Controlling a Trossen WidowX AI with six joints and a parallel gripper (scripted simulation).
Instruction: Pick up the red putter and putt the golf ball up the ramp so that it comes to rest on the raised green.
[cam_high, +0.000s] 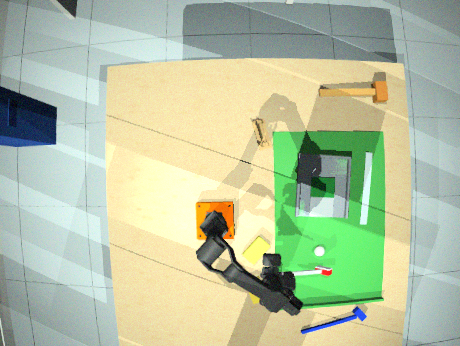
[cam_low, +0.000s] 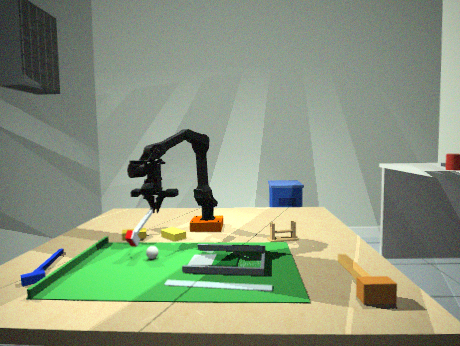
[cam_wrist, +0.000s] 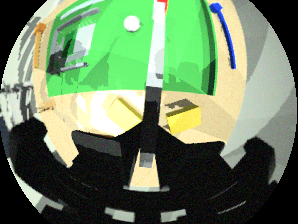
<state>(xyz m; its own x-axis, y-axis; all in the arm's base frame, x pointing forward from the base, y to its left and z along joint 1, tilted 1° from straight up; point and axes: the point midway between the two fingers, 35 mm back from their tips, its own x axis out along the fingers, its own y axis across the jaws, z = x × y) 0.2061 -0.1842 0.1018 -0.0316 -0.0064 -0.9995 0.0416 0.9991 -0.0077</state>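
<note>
The red putter lies 120 mm ahead of my gripper tip. Also, from my gripper tip: white golf ball (220 mm ahead, 50 mm to the left, 90 mm below); then green mat (280 mm ahead, 170 mm to the left, 110 mm below); then blue putter (320 mm ahead, 270 mm to the right, 100 mm below).
</note>
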